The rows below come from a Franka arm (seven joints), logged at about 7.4 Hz.
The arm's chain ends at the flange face. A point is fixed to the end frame.
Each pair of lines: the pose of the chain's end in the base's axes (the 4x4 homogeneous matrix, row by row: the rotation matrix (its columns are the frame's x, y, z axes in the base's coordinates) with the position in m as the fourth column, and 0 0 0 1 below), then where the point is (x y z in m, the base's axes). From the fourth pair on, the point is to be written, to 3 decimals.
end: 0.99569, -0.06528, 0.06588, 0.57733; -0.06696, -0.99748, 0.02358, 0.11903; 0.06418, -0.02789, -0.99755, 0.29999; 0, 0, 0, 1
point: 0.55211 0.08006 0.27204
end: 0.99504, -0.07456, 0.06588, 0.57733; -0.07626, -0.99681, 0.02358, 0.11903; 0.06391, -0.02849, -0.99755, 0.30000; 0, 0, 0, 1
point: 0.55174 0.08031 0.27203
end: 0.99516, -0.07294, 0.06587, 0.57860; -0.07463, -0.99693, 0.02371, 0.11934; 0.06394, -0.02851, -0.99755, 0.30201; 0, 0, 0, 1
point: 0.55307 0.08058 0.27404
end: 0.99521, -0.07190, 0.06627, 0.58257; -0.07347, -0.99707, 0.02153, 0.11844; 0.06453, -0.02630, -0.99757, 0.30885; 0, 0, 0, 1
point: 0.557 0.080 0.281
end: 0.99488, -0.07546, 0.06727, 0.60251; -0.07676, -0.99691, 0.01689, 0.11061; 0.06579, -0.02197, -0.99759, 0.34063; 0, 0, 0, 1
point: 0.577 0.072 0.313
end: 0.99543, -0.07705, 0.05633, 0.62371; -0.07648, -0.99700, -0.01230, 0.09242; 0.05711, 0.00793, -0.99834, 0.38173; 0, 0, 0, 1
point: 0.598 0.053 0.355
